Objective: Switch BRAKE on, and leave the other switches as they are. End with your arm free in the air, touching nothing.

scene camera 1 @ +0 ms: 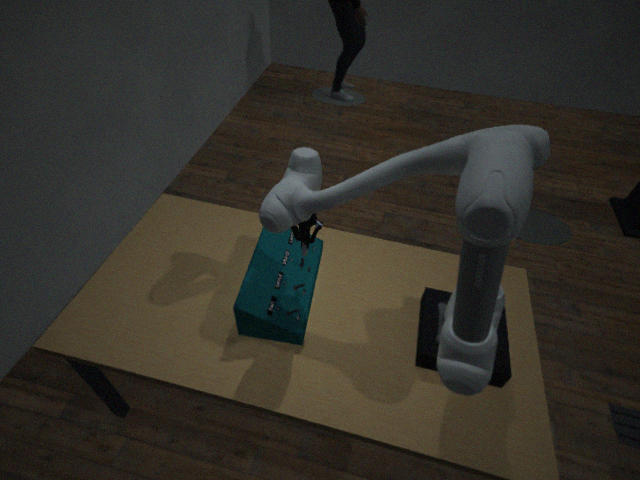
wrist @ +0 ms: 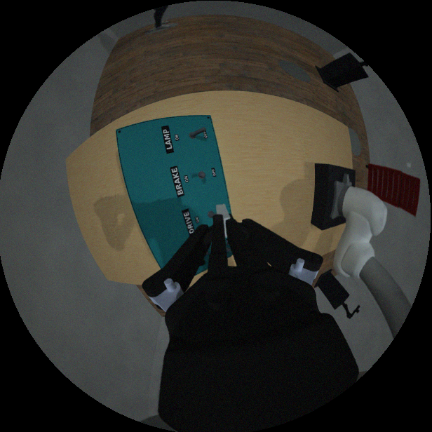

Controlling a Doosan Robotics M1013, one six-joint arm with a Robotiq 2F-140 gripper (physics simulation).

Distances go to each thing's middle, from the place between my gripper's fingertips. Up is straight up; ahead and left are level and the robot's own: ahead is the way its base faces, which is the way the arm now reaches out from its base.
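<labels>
Teal switch box (wrist: 161, 162): 100 mm ahead of my hand, 170 mm below it.
</labels>
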